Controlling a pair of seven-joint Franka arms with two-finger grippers.
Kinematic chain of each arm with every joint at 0, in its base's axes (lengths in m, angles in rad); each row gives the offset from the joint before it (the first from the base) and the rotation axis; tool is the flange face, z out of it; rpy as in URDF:
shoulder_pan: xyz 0 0 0.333 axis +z
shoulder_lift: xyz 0 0 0 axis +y
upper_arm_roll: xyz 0 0 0.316 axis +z
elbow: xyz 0.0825 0 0 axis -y
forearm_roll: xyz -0.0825 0 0.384 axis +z
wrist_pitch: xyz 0 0 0 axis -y
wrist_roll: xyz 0.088 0 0 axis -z
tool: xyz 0 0 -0.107 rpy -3.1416 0 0
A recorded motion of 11 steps. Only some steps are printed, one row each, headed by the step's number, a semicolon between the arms.
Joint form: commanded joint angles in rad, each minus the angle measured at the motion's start. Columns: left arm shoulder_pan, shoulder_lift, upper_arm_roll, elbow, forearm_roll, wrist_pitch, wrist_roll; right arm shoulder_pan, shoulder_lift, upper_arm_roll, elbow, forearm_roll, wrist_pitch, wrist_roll.
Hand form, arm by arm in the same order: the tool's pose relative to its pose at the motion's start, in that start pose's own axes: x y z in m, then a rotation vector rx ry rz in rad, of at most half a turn. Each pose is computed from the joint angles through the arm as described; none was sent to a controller.
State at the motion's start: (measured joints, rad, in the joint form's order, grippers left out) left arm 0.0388 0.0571 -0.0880 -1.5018 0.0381 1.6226 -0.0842; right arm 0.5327 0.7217 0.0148 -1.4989 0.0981 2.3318 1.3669
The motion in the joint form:
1: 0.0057 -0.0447 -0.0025 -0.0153 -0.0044 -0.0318 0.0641; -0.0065 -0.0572 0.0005 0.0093 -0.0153 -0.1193 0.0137
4: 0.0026 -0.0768 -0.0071 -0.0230 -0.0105 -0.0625 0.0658; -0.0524 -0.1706 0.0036 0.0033 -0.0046 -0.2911 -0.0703
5: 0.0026 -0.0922 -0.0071 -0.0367 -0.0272 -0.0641 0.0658; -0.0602 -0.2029 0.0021 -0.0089 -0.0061 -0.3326 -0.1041
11: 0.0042 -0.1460 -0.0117 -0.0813 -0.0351 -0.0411 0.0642; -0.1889 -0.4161 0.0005 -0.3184 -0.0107 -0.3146 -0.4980
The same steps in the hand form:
1: -0.0158 -0.0021 -0.0161 -0.0001 -0.0027 0.0601; 0.0002 0.0020 -0.0347 -0.0533 -0.0019 0.0047
4: -0.0287 0.0023 -0.0283 -0.0034 -0.0091 0.0689; 0.0210 0.0158 -0.1009 -0.1096 -0.0301 -0.0388
5: -0.0338 0.0040 -0.0304 -0.0186 -0.0098 0.0690; 0.0244 0.0228 -0.1154 -0.1295 -0.0356 -0.0662
11: -0.0484 0.0065 -0.0412 -0.0229 0.0219 0.0701; 0.0870 0.1146 -0.1313 -0.1853 -0.0802 -0.3248

